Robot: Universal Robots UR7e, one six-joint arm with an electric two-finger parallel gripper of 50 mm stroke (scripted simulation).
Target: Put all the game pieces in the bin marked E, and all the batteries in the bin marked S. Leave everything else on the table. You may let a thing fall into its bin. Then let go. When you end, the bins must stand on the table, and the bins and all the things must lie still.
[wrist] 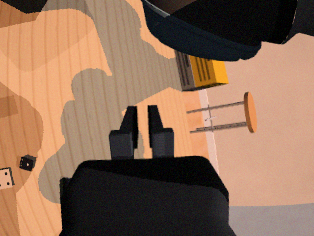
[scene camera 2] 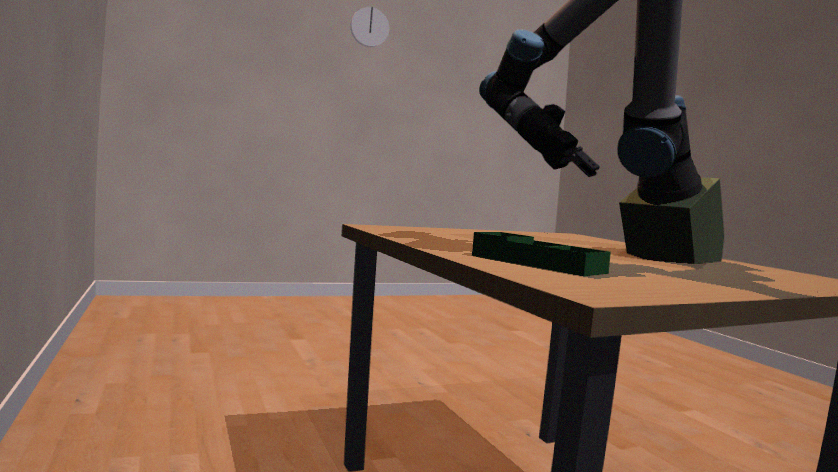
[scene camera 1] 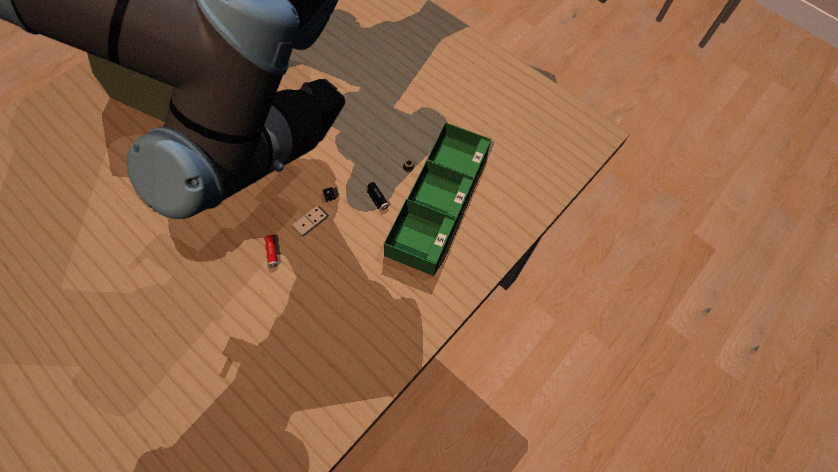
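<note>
There's a green bin in the pictures, and my gripper is in them too. The wrist view also shows my gripper, and so does scene camera 2.
</note>
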